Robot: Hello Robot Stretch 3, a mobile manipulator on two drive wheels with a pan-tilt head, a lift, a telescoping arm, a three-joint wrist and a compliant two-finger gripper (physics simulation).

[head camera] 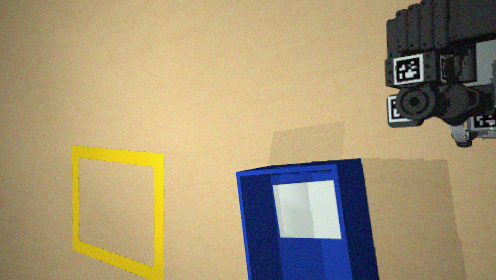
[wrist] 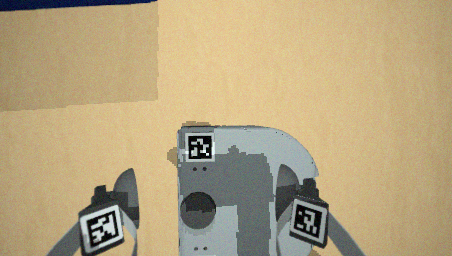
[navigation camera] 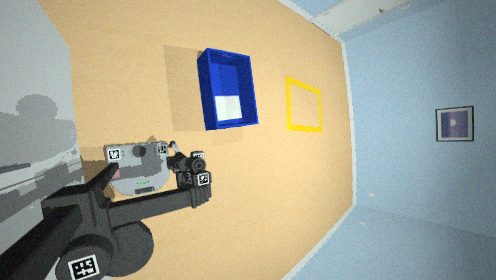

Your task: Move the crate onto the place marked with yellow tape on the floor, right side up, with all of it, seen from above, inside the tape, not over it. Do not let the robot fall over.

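Frame: origin at the robot's base, x ahead, y left, z up, level; metres.
Seen in the pictures: gripper, fingertip midpoint: (wrist: 208, 185); robot's base, origin of the base link: (wrist: 202, 186) (navigation camera: 139, 150).
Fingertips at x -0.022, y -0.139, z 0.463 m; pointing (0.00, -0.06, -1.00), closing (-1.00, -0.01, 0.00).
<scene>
Offsets run from my fingertips to a thing's middle. "spot": to the spot under its first point.
The blue crate {dz -0.353, dx +0.448, dy -0.536 m} (head camera: 305, 260) (navigation camera: 227, 77) stands upright on the floor, open side up, with a white patch {spot: dz -0.429, dx +0.329, dy -0.546 m} (head camera: 312, 210) (navigation camera: 228, 108) on its inside bottom. Its lower part is cut off in the head view; a dark blue strip of it (wrist: 75, 3) shows at the top left of the wrist view. The yellow tape outline {spot: dz -0.462, dx +0.408, dy -1.476 m} (head camera: 159, 210) (navigation camera: 288, 105) lies apart from the crate, left of it in the head view and right of it in the navigation view. My gripper (wrist: 208, 185) is open, above my grey base, clear of the crate; its fingers are mostly hidden in the other views.
My arm (navigation camera: 150, 206) is drawn in, its wrist near the base (navigation camera: 160, 167) (wrist: 255, 142). A blue wall (navigation camera: 415, 185) with a framed picture (navigation camera: 454, 123) stands beyond the tape. A grey surface (navigation camera: 35, 60) with shadows lies at the left of the navigation view.
</scene>
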